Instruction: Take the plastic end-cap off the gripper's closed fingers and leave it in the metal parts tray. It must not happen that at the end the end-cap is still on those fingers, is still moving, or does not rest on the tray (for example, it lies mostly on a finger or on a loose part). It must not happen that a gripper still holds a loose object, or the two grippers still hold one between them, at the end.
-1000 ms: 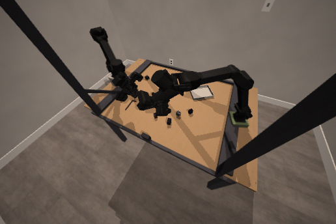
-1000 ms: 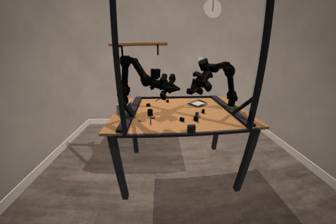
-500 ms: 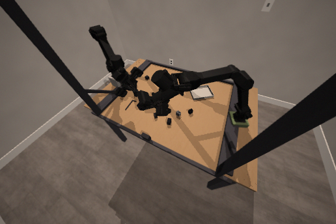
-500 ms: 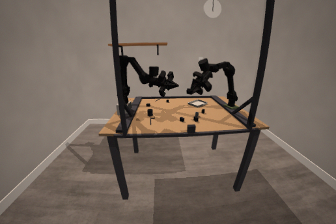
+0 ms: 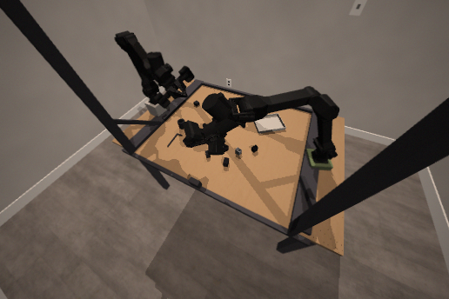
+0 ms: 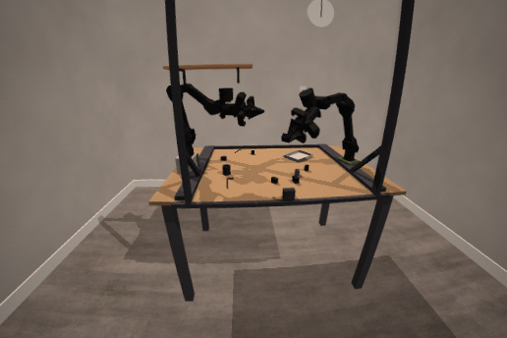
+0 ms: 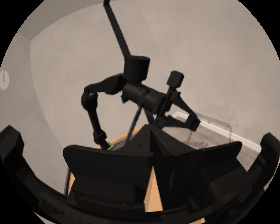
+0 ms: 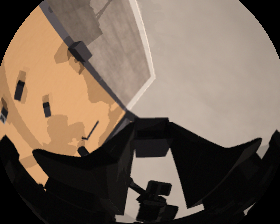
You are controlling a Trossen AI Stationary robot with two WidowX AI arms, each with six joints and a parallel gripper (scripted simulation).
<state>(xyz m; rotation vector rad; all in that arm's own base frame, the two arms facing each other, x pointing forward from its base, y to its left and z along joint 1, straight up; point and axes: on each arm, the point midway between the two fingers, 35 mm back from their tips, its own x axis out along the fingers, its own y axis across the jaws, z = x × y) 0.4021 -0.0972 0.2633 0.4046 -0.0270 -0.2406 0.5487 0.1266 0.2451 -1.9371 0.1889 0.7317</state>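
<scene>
Now: right hand 3 cm to the right of the plastic end-cap and 1 cm above it. Round my right hand: metal parts tray 45 cm ahead, 27 cm below, 19 cm to the right; cylinder 29 cm to the left, 25 cm below, 23 cm ahead.
</scene>
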